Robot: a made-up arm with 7 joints.
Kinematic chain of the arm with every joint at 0, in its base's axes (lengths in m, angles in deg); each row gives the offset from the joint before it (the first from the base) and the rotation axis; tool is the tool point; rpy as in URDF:
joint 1: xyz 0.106 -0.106 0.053 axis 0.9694 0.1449 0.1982
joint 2: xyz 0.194 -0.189 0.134 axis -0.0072 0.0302 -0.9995
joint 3: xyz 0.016 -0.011 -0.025 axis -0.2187 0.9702 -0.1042
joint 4: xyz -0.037 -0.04 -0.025 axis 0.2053 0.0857 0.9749
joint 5: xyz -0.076 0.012 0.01 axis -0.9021 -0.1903 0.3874
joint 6: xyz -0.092 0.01 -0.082 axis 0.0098 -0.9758 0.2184
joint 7: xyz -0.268 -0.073 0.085 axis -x
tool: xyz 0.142 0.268 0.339 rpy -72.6 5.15 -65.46
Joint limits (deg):
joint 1: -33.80..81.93
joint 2: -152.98..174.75
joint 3: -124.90..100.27
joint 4: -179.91..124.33
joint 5: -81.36..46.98
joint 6: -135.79..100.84
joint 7: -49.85..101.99
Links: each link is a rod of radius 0.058 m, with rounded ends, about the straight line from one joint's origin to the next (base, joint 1, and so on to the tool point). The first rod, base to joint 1, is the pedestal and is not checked.
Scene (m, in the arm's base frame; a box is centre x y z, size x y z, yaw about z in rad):
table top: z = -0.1
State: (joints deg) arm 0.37 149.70 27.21 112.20 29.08 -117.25 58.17
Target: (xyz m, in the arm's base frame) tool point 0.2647 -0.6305 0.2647
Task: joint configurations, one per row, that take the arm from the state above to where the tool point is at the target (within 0.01 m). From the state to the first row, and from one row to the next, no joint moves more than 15 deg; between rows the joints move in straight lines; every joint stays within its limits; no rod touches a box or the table.
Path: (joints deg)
1: -2.91 153.28 23.94 111.94 31.64 -119.90 45.04
2: -6.20 156.86 20.66 111.67 34.19 -122.55 31.90
3: -9.48 160.44 17.39 111.41 36.75 -125.20 18.77
4: -12.77 164.01 14.12 111.15 39.31 -127.84 5.63
5: -16.05 167.59 10.84 110.89 41.87 -130.49 -7.50
6: -19.34 171.17 7.57 110.62 44.42 -133.14 -20.64
7: -22.62 174.75 4.29 110.36 46.98 -135.79 -33.77

